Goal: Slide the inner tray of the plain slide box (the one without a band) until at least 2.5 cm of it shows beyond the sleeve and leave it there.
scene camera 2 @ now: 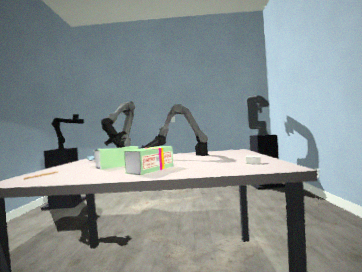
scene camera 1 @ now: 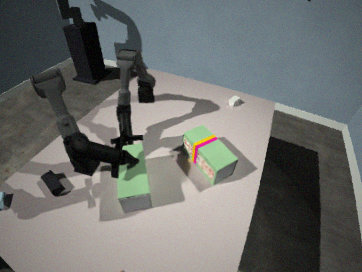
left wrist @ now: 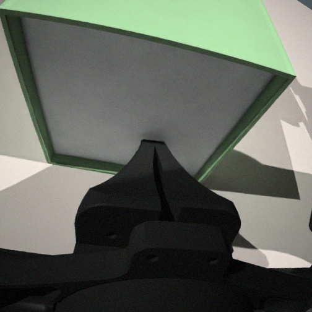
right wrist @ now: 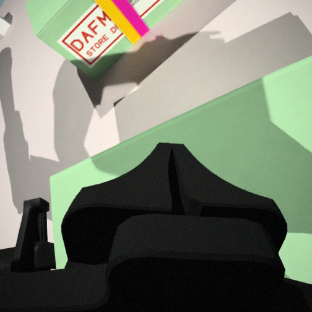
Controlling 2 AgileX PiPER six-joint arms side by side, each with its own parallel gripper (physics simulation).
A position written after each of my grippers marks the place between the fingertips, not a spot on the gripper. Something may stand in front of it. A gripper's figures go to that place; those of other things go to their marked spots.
Scene:
My left gripper [left wrist: 150, 154] is 0.14 m from the lens. An inner tray [left wrist: 101, 93]: 0.12 m from the lens.

